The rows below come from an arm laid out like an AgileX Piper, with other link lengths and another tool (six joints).
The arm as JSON. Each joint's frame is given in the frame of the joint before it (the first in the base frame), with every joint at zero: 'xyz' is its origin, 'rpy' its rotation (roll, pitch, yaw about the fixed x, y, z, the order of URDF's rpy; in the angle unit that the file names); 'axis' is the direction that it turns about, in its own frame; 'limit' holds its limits. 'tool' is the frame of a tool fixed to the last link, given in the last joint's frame.
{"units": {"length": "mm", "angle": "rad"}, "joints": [
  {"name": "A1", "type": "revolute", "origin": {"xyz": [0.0, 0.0, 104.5], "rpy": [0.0, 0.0, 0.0]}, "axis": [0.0, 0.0, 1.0], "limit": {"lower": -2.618, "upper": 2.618}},
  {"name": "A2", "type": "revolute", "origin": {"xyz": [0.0, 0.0, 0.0], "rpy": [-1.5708, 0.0, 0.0]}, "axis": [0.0, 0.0, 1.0], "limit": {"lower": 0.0, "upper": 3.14}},
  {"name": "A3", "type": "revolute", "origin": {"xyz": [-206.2, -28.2, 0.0], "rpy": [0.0, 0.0, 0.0]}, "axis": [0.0, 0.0, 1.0], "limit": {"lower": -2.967, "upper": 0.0}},
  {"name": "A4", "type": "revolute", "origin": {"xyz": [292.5, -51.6, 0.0], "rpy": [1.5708, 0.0, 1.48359]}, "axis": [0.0, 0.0, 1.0], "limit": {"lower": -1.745, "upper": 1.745}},
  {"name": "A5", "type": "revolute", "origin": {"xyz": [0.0, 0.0, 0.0], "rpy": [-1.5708, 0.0, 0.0]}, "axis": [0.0, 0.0, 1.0], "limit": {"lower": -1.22, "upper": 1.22}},
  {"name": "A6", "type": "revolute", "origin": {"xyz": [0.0, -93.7, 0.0], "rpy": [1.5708, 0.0, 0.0]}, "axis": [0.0, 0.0, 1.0], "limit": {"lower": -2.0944, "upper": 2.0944}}
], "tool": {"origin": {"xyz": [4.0, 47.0, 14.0], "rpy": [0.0, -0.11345, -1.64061]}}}
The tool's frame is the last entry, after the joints.
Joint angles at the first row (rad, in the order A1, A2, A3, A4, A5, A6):
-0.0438, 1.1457, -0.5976, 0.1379, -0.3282, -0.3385
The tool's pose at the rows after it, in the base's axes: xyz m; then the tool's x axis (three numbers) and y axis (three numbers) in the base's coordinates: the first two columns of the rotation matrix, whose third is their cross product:
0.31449, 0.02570, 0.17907, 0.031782, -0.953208, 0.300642, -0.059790, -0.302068, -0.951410
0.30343, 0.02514, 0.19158, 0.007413, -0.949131, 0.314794, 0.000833, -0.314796, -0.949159
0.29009, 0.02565, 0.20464, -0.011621, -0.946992, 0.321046, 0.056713, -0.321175, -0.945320
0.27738, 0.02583, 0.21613, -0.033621, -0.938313, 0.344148, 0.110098, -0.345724, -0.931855
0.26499, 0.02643, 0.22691, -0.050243, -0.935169, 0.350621, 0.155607, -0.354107, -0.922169
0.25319, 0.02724, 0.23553, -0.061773, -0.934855, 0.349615, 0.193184, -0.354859, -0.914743
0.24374, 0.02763, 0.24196, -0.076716, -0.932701, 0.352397, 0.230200, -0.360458, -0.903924
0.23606, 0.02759, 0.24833, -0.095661, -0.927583, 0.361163, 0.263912, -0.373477, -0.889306
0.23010, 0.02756, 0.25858, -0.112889, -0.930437, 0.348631, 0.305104, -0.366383, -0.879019
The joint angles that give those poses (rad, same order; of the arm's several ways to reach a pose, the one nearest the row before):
-0.0418, 1.0626, -0.5421, 0.1378, -0.4046, -0.3667
-0.0437, 0.9757, -0.5013, 0.1379, -0.4249, -0.3764
-0.0437, 0.8733, -0.4585, 0.1378, -0.4249, -0.3805
-0.0437, 0.7753, -0.4208, 0.1379, -0.4249, -0.4041
-0.0437, 0.6805, -0.3885, 0.1378, -0.4119, -0.4115
-0.0437, 0.5912, -0.3584, 0.1379, -0.3926, -0.4116
-0.0437, 0.5200, -0.3324, 0.1378, -0.3885, -0.4160
-0.0437, 0.4617, -0.3152, 0.1418, -0.3885, -0.4321
-0.0437, 0.4226, -0.3152, 0.1500, -0.3959, -0.4298

